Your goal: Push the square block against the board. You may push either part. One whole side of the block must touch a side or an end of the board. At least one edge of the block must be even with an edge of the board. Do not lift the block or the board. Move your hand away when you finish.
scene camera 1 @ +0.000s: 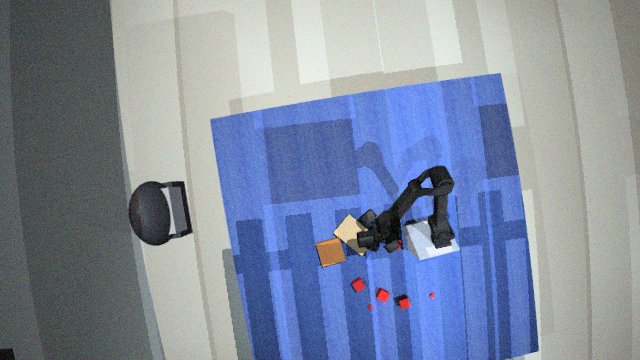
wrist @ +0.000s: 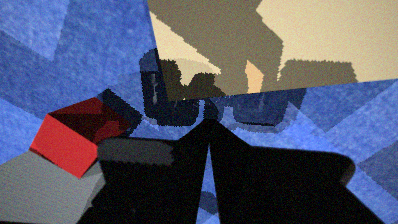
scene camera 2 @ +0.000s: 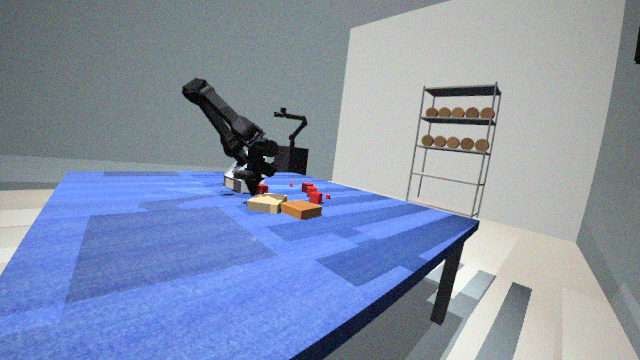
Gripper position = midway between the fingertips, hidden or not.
My gripper (scene camera 2: 252, 196) is shut, holding nothing. I also see a tan board (wrist: 201, 56) and a red cube (wrist: 68, 137).
My gripper also shows in the wrist view (wrist: 209, 124).
